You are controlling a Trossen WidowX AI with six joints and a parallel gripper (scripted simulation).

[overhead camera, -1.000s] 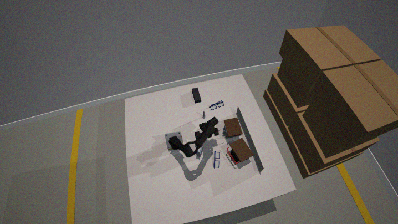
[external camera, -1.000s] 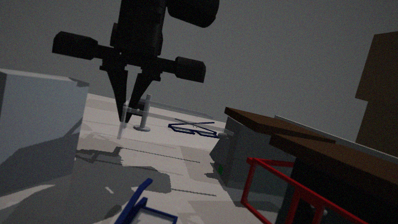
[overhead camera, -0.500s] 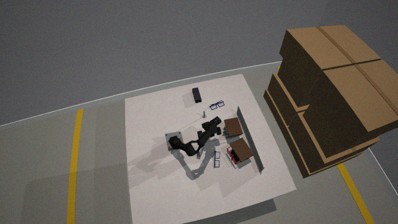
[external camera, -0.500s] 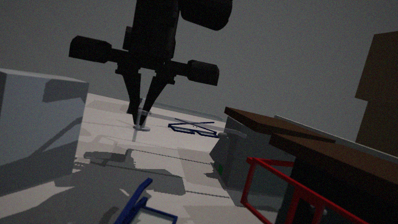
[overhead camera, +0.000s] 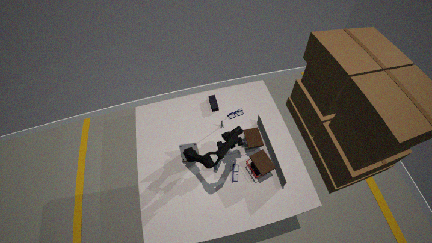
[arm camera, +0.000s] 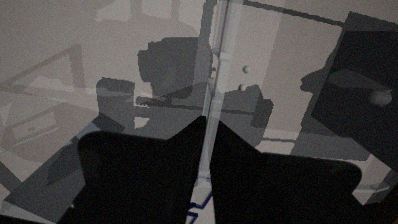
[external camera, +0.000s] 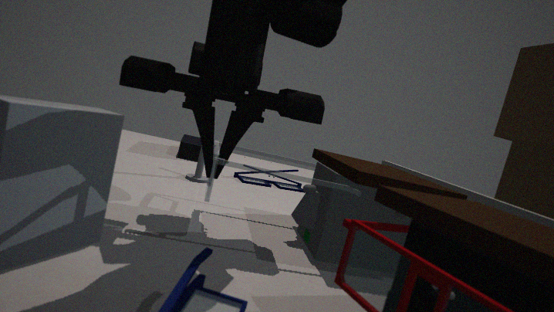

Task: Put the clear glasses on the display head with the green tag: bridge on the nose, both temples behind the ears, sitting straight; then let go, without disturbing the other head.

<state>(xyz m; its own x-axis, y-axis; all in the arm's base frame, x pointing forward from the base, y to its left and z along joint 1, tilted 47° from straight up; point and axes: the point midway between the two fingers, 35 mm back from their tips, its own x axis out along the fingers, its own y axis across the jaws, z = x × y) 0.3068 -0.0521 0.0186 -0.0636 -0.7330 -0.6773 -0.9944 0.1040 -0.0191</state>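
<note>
Now: gripper tip 170 mm short of the grey display head, 20 mm to the right of it and 10 mm above it. Round my gripper tip: small post 10 mm ahead, 260 mm to the left, 40 mm below; black box 510 mm to the left, 50 mm below; grey block 120 mm behind, 70 mm to the right, 10 mm below.
</note>
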